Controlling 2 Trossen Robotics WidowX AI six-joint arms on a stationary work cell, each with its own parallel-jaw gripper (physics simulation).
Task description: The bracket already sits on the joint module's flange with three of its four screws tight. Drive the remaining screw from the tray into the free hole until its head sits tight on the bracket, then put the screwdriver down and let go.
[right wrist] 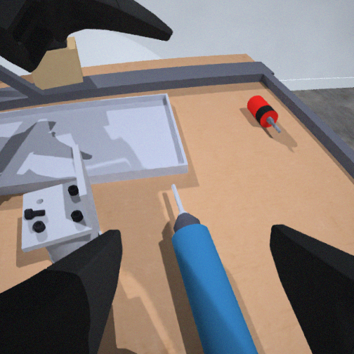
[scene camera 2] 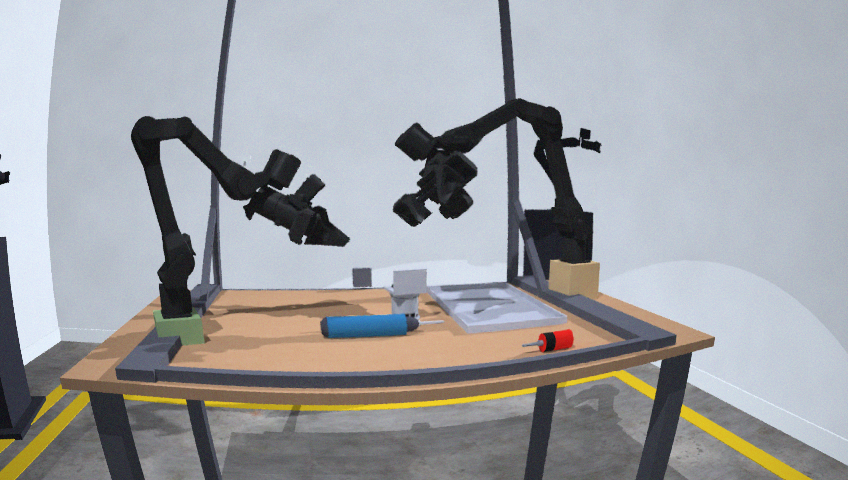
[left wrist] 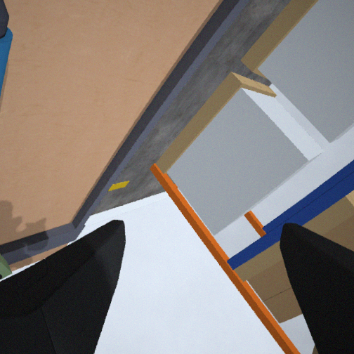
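The pale bracket sits on the joint module. In the right wrist view three screw heads stand upright on it, and a black screw lies sideways beside a small open hole. A blue screwdriver lies on the table. The pale tray lies behind; I make out no screw in it. My right gripper is open and empty above the blue screwdriver. My left gripper is open and empty, high above the bracket.
A short red tool with a metal tip lies near the table's front right in the scene view. A dark frame borders the tabletop. Green and tan blocks stand under the arm bases.
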